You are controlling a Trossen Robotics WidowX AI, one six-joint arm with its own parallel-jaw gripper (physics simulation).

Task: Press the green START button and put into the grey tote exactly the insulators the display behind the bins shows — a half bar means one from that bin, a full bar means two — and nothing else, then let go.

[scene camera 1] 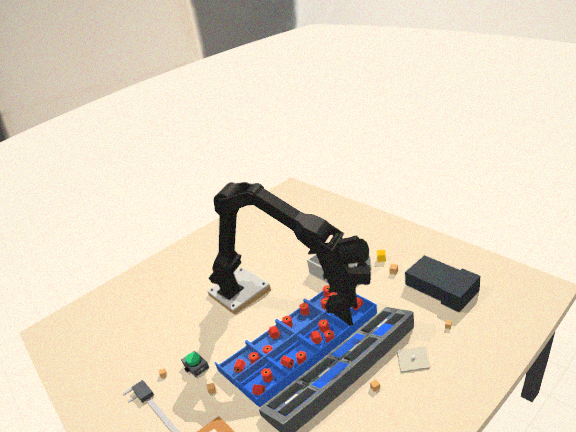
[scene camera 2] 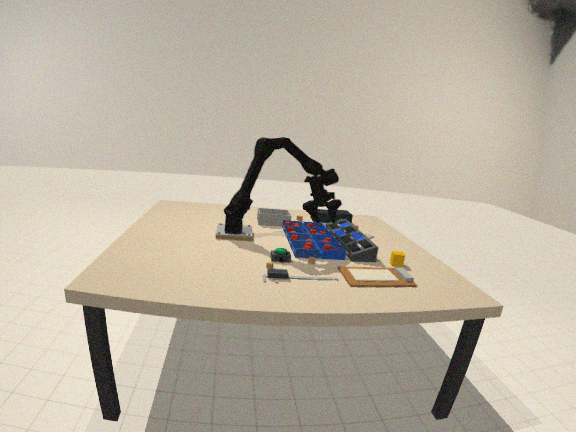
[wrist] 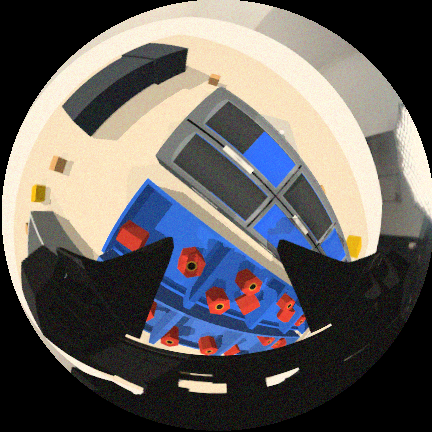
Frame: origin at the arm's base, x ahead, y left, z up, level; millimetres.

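Where they show: gripper, fingertip midpoint: (scene camera 1: 353, 316) (scene camera 2: 326, 223) (wrist: 226, 244); arm's base, link origin: (scene camera 1: 230, 290) (scene camera 2: 232, 231).
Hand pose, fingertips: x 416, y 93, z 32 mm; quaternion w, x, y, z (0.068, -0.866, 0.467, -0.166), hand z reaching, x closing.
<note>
Each offset is from my fingertips to the centre of the thing. "spot": to the spot under its first point.
My gripper (scene camera 1: 346, 316) (scene camera 2: 324, 219) (wrist: 226, 244) is open and empty, low over the far end of the blue bins (scene camera 1: 300, 378) (wrist: 127, 210). In the wrist view, a red insulator @[38 mm back, 9 mm left, 36 mm down] (wrist: 191, 262) stands between the spread fingers, nearer the left one; another red insulator @[50 mm back, 75 mm left, 37 mm down] (wrist: 132, 236) lies by the left fingertip. More insulators lie in the other bins. The grey tote @[203 mm back, 183 mm left, 28 mm down] (scene camera 1: 316, 268) (scene camera 2: 274, 217) (wrist: 47, 232) is beyond the bins, partly behind the arm; its inside is hidden. The display (scene camera 1: 274, 412) (wrist: 172, 150) shows blue bars in several cells; one (wrist: 270, 160) half fills its cell. The green START button @[267 mm back, 356 mm right, 34 mm down] (scene camera 1: 193, 358) (scene camera 2: 280, 251) stands by the near bins.
A dark stepped box @[115 mm ahead, 271 mm left, 27 mm down] (scene camera 1: 442, 282) (wrist: 125, 90) stands beyond the display. A yellow cube @[125 mm back, 301 mm left, 41 mm down] (scene camera 1: 381, 255) and small orange cubes lie around. A pale square plate @[193 mm ahead, 6 mm right, 52 mm down] (scene camera 1: 413, 361) lies beside the display. A caliper-like tool @[spot: 311 mm back, 534 mm right, 36 mm down] (scene camera 2: 277, 273) and an orange-framed board @[28 mm ahead, 518 mm right, 46 mm down] (scene camera 2: 372, 275) lie near the front.
</note>
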